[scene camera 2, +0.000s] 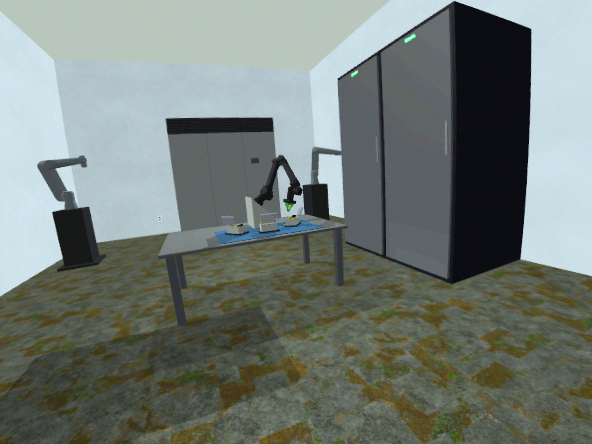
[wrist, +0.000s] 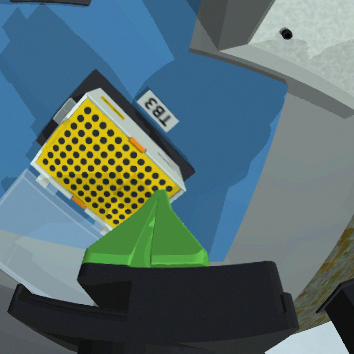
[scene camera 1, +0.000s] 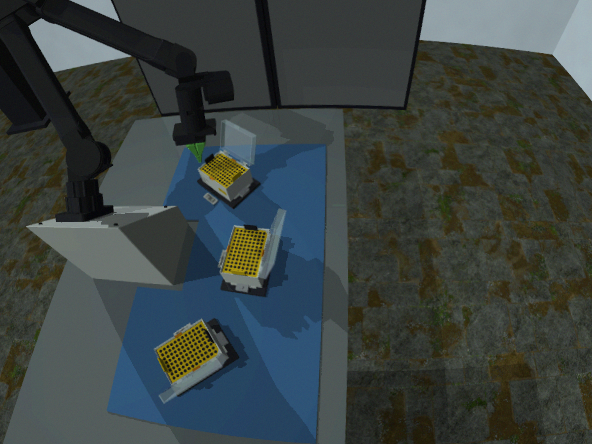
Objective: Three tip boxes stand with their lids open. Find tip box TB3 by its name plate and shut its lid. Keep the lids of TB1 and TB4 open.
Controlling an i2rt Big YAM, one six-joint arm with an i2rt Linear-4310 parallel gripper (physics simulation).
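Pixels of known places: gripper, between the fingertips: [scene camera 2: 288,211] [wrist: 161,196] [scene camera 1: 200,161]; arm's base, origin of its link: [scene camera 2: 256,204] [scene camera 1: 86,216].
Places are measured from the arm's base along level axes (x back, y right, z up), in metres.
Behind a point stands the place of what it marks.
Observation:
Tip box TB3 [scene camera 1: 225,175] @(z -0.119, x -0.280, y -0.196 m) [scene camera 2: 292,221] [wrist: 100,160] @(z -0.120, x -0.275, y -0.206 m) stands at the far end of the mat, full of yellow tip rack. Its name plate [scene camera 1: 210,199] @(z -0.175, x -0.228, y -0.164 m) [wrist: 157,110] @(z -0.175, x -0.228, y -0.167 m) reads TB3 in the wrist view. Its clear lid [scene camera 1: 238,141] @(z -0.077, x -0.314, y -0.277 m) [wrist: 40,210] @(z -0.100, x -0.330, y -0.252 m) stands open on the side away from the plate. My gripper [scene camera 1: 200,160] @(z -0.068, x -0.225, y -0.205 m) [scene camera 2: 289,210] @(z -0.068, x -0.225, y -0.205 m) [wrist: 161,196] @(z -0.068, x -0.225, y -0.205 m) is shut and empty; its green tips are above and near the box's corner by the black clip in scene camera 1. The middle box [scene camera 1: 245,252] [scene camera 2: 268,227] @(z -0.142, x -0.396, y 0.039 m) and the near box [scene camera 1: 187,352] [scene camera 2: 237,229] @(z -0.116, x -0.334, y 0.267 m) have open lids; their names are unreadable.
The boxes stand on a blue mat [scene camera 1: 280,350] @(z -0.177, x -0.431, y 0.231 m) on the grey table [scene camera 1: 334,280] @(z -0.180, x -0.547, y 0.074 m) [scene camera 2: 190,242] @(z -0.180, x -0.297, y 0.599 m). The arm's pale wedge-shaped base [scene camera 1: 135,250] @(z -0.006, x -0.158, y 0.084 m) [scene camera 2: 253,213] @(z -0.053, x -0.165, y 0.080 m) stands left of the mat. A tall dark cabinet [scene camera 1: 345,55] [scene camera 2: 410,150] rises beyond the table's far end.

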